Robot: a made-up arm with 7 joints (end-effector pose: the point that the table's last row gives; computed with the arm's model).
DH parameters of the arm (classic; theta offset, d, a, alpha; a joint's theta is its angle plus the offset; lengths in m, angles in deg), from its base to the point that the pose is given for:
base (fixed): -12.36 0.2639 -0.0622 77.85
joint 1: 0 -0.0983 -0.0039 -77.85
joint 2: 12.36 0.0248 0.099 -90
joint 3: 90 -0.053 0.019 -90
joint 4: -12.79 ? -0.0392 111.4
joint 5: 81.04 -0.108 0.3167 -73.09
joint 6: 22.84 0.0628 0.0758 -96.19
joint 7: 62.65 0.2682 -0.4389 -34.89
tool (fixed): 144.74 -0.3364 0 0
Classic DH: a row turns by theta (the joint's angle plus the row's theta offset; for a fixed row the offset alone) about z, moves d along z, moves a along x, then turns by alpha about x.
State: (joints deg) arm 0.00 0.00 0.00 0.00 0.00 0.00 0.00
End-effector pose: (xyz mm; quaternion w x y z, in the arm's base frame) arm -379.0 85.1 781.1 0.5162 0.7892 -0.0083 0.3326
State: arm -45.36 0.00 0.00 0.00 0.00 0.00 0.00
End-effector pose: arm 71.1 4.0 860.9 0.4426 0.8916 0.0915 -0.0263
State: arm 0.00 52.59 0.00 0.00 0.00 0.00 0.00
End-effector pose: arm -229.3 -172.0 781.1 0.3154 0.7113 0.3422 0.5268
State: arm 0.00 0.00 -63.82 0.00 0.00 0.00 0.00
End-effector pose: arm -596.9 85.1 104.9 0.4338 0.4942 -0.2799 0.6995
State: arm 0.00 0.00 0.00 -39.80 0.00 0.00 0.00
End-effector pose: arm -379.0 -262.5 677.0 0.2167 0.9178 -0.1210 0.3099
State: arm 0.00 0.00 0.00 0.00 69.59 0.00 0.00
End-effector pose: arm 288.4 -188.9 806.6 0.2248 0.9289 0.2842 -0.0768
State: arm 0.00 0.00 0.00 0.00 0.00 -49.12 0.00
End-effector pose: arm -396.4 134.0 775.2 0.5958 0.7065 -0.3612 0.1246
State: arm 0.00 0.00 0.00 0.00 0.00 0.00 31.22
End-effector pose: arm -629.4 85.1 719.5 0.4949 0.6706 -0.1469 0.5327
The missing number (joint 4, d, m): 0.0405
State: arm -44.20 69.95 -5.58 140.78 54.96 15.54 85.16
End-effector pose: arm -828.7 110.4 528.6 0.3708 0.1797 0.4151 0.8111
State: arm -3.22 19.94 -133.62 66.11 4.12 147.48 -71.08
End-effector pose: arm 512.7 549.3 -153.5 0.9483 0.1378 0.2491 -0.1404
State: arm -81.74 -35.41 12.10 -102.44 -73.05 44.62 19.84
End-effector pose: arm 331.4 377.5 655.6 0.7347 0.5103 -0.4167 -0.1618
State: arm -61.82 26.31 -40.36 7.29 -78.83 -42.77 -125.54
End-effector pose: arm 74.7 -150.9 -24.5 0.0895 0.9806 -0.0614 -0.1630
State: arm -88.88 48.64 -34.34 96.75 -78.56 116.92 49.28
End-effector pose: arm -392.2 -29.3 489.3 0.0190 -0.0314 -0.8484 -0.5282
